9 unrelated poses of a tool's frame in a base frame.
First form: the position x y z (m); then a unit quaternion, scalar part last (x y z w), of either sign.
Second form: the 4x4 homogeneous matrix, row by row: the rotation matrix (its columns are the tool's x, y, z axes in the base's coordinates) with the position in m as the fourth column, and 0 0 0 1 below. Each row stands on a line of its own. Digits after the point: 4 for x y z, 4 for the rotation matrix.
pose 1, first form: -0.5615 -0.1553 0.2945 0.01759 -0.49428 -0.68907 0.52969
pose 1, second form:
-0.4382 0.7126 -0.5479 -0.5615
-0.7474 0.0498 0.6625 -0.1553
0.4994 0.6998 0.5108 0.2945
0 0 0 1

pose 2, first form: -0.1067 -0.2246 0.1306 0.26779 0.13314 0.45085 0.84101
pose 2, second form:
0.5580 -0.6870 0.4654 -0.1067
0.8296 0.4500 -0.3304 -0.2246
0.0175 0.5705 0.8211 0.1306
0 0 0 1

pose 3, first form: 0.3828 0.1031 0.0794 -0.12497 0.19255 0.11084 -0.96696
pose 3, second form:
0.9013 0.1662 -0.4001 0.3828
-0.2625 0.9442 -0.1990 0.1031
0.3447 0.2844 0.8946 0.0794
0 0 0 1

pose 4, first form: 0.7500 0.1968 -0.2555 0.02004 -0.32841 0.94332 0.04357
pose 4, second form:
-0.9954 -0.0954 0.0092 0.7500
0.0690 -0.7805 -0.6213 0.1968
0.0664 -0.6178 0.7835 -0.2555
0 0 0 1

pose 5, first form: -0.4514 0.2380 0.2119 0.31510 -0.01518 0.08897 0.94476
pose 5, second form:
0.9837 -0.1777 0.0274 -0.4514
0.1585 0.7856 -0.5981 0.2380
0.0848 0.5927 0.8010 0.2119
0 0 0 1

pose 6, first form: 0.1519 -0.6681 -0.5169 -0.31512 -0.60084 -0.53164 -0.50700
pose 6, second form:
-0.2873 -0.1604 0.9443 0.1519
0.9178 0.2361 0.3193 -0.6681
-0.2742 0.9584 0.0794 -0.5169
0 0 0 1

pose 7, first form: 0.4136 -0.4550 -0.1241 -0.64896 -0.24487 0.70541 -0.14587
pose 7, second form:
-0.1151 0.5236 -0.8441 0.4136
0.1120 -0.8375 -0.5348 -0.4550
-0.9870 -0.1561 0.0378 -0.1241
0 0 0 1

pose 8, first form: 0.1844 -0.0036 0.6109 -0.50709 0.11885 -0.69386 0.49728
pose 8, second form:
0.0089 0.5696 0.8219 0.1844
-0.8106 -0.4772 0.3394 -0.0036
0.5855 -0.6693 0.4575 0.6109
0 0 0 1

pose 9, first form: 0.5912 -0.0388 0.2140 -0.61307 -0.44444 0.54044 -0.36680
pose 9, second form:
0.0208 0.9414 -0.3366 0.5912
0.1485 -0.3359 -0.9301 -0.0388
-0.9887 -0.0306 -0.1468 0.2140
0 0 0 1

